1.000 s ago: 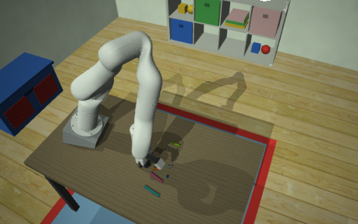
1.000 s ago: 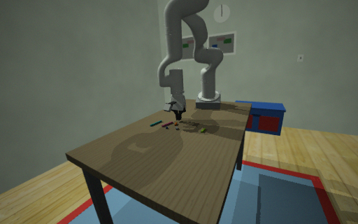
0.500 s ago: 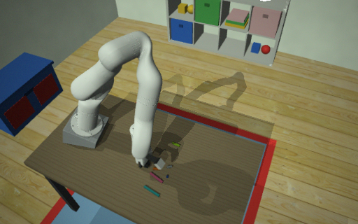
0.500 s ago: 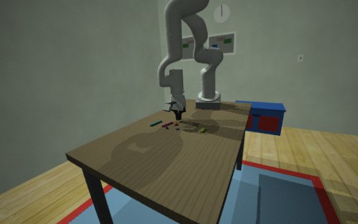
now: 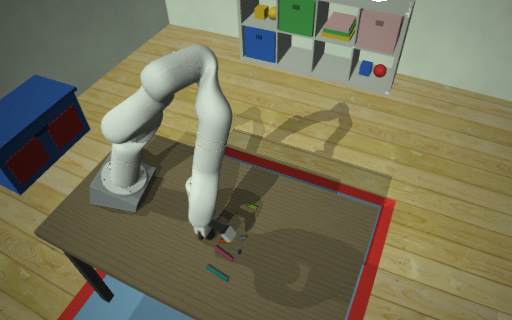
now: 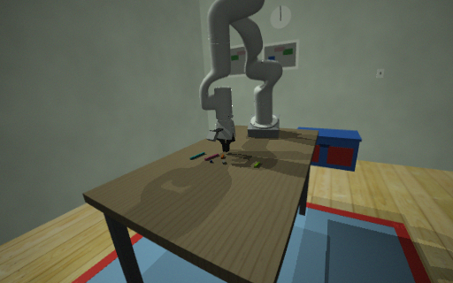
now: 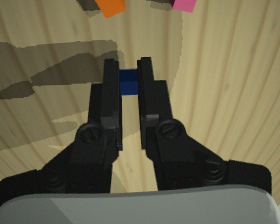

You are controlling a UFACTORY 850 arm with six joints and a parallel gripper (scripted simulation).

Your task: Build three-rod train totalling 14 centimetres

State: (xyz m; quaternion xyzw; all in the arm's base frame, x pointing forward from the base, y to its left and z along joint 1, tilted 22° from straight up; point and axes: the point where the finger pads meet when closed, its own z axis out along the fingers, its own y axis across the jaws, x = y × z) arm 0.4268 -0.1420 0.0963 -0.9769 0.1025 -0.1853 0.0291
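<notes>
My hand is 6 cm short of the orange rod and 3 cm above it. Also, from my hand: pink rod 7 cm ahead, 5 cm to the right, 3 cm below; turquoise rod 14 cm to the right, 7 cm ahead, 3 cm below; grey rod 12 cm ahead, 3 cm to the left, 3 cm below.
</notes>
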